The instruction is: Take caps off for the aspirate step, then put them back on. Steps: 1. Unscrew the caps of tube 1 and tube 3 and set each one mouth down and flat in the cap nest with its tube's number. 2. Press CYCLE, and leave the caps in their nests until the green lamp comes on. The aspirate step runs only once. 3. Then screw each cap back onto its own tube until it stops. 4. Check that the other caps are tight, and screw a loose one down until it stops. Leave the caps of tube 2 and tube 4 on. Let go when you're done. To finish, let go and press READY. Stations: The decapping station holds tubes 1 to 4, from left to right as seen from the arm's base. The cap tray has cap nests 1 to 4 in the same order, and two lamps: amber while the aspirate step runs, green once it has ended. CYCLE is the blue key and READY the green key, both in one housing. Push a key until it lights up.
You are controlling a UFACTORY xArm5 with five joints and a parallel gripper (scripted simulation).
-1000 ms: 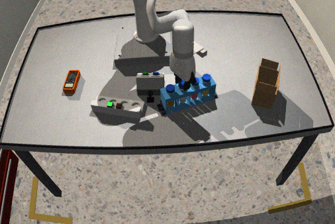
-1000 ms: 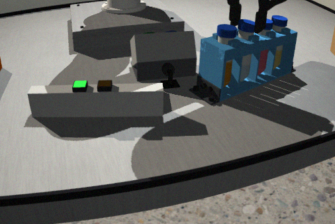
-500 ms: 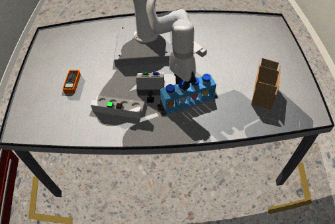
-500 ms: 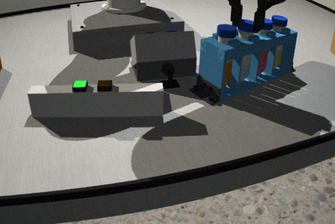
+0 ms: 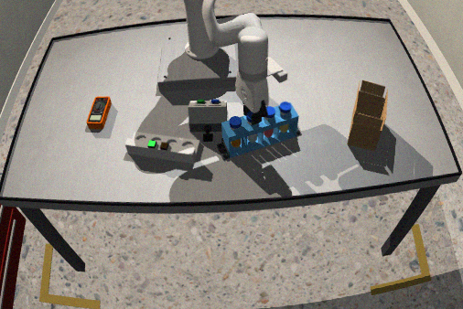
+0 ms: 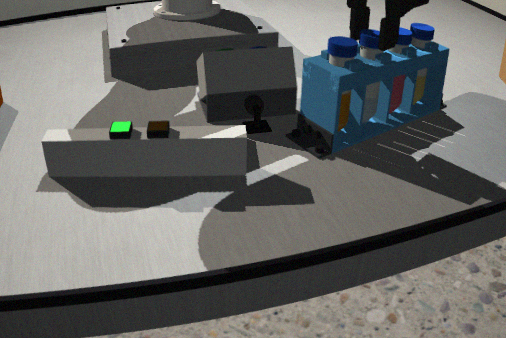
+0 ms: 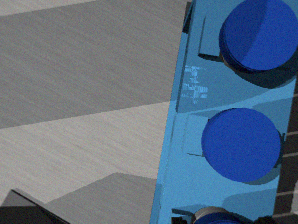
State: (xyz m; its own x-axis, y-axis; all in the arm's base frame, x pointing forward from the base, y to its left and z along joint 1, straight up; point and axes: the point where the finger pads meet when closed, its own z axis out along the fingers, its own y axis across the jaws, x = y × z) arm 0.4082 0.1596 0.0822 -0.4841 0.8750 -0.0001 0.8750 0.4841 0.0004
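The blue cap lies 5 cm to the left of my hand, 2 cm below it and 2 cm behind it. The rest, counted from my hand: blue key 12 cm behind, 11 cm to the right, 6 cm below; then green key 15 cm to the right, 12 cm behind, 6 cm below; then grey key housing 13 cm to the right, 10 cm behind, 8 cm below.
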